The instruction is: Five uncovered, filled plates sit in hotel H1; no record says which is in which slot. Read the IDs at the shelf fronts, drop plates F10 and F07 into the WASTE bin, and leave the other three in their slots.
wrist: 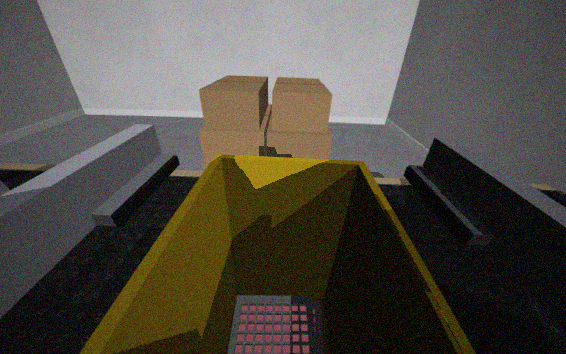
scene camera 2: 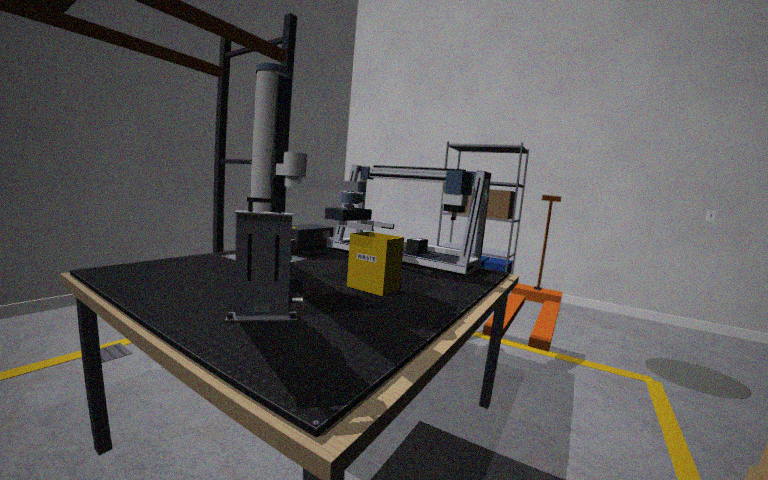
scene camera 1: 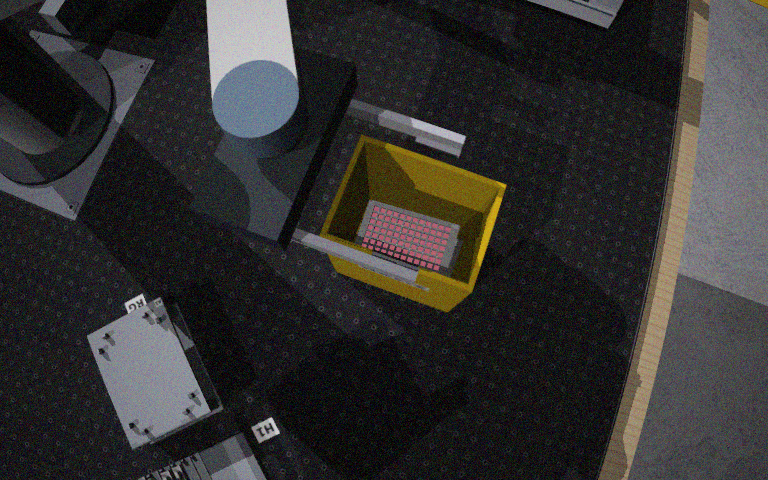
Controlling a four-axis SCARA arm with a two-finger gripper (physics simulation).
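Seen in the pictures: gripper, fingertip midpoint: [wrist: 291, 150] [scene camera 2: 383, 227] [scene camera 1: 440, 208]; arm's base, origin of the base link: [scene camera 1: 52, 118].
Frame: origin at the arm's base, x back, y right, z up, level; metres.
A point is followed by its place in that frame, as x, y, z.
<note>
The yellow WASTE bin [scene camera 1: 447, 170] {-0.665, -0.027, 0.210} [scene camera 2: 365, 277] {-0.647, 0.085, 0.064} [wrist: 195, 250] {-0.656, -0.027, 0.185} stands upright on the dark table. A grey plate with pink-filled wells [scene camera 1: 408, 234] {-0.642, 0.010, 0.050} [wrist: 272, 327] {-0.671, 0.018, 0.051} lies inside it, low down; whether another is beneath it cannot be told. My gripper [scene camera 1: 442, 213] {-0.670, 0.027, 0.245} [scene camera 2: 382, 227] {-0.670, 0.027, 0.245} [wrist: 291, 150] {-0.670, 0.027, 0.245} is open and empty, its fingers level above the bin and set apart along its two long sides. Part of hotel H1 [scene camera 1: 232, 461] {-0.520, 0.374, 0.021} shows at the bottom edge of scene camera 1, beside its H1 label [scene camera 1: 265, 430] {-0.547, 0.319, 0.013}. The shelf-front IDs and the plates in its slots cannot be read there.
A grey pinned stand [scene camera 1: 147, 379] {-0.390, 0.306, 0.073} by the RG label is near the hotel. A dark grey tower [scene camera 2: 263, 243] {-0.590, 0.493, 0.217} stands left of the bin in scene camera 2. A gantry machine [scene camera 2: 478, 226] {-0.852, -0.570, 0.243} stands behind the bin. The table has a wooden edge [scene camera 1: 668, 237] {-1.023, -0.131, 0.000} [scene camera 2: 198, 384] {-0.716, 0.750, -0.018}.
</note>
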